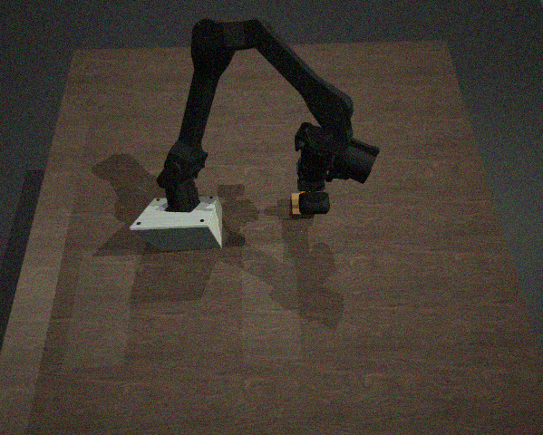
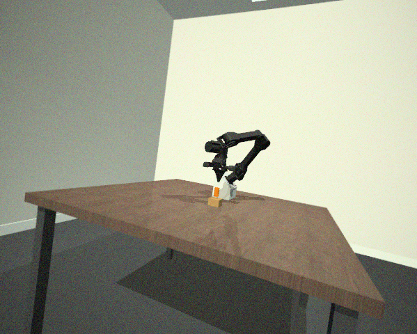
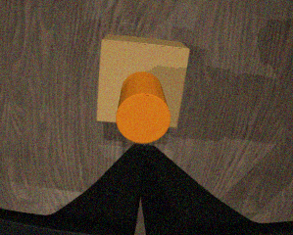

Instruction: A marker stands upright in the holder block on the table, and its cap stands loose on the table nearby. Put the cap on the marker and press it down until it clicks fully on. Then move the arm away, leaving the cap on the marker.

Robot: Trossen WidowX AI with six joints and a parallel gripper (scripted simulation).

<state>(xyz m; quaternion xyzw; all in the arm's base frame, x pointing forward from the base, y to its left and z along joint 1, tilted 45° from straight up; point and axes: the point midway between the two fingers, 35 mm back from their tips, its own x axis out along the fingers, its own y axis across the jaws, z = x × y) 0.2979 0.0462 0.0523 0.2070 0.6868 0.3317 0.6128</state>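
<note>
Now: gripper tip 50 mm above the orange cap. Round my gripper tip: holder block (110 mm below).
</note>
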